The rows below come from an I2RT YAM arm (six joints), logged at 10 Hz.
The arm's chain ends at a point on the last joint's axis. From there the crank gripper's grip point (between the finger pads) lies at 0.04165 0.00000 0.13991 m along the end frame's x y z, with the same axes.
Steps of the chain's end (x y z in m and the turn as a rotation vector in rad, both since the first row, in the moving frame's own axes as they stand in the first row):
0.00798 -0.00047 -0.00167 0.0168 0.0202 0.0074
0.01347 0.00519 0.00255 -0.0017 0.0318 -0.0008
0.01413 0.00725 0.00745 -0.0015 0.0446 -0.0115
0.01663 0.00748 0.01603 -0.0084 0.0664 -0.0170
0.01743 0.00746 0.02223 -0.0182 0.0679 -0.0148
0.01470 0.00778 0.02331 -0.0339 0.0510 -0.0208
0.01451 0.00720 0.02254 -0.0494 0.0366 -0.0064
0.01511 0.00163 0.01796 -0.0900 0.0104 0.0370
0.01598 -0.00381 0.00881 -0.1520 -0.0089 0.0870
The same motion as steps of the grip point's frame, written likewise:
0.01080 -0.00249 -0.00256 0.0168 0.0202 0.0074
0.01790 0.00539 0.00115 -0.0017 0.0318 -0.0008
0.02032 0.00694 0.00545 -0.0015 0.0446 -0.0115
0.02582 0.00786 0.01296 -0.0084 0.0664 -0.0170
0.02684 0.00929 0.01906 -0.0182 0.0679 -0.0148
0.02182 0.01154 0.02094 -0.0339 0.0510 -0.0208
0.01962 0.01379 0.02076 -0.0494 0.0366 -0.0064
0.01630 0.01575 0.01688 -0.0900 0.0104 0.0370
0.01366 0.02093 0.00729 -0.1520 -0.0089 0.0870

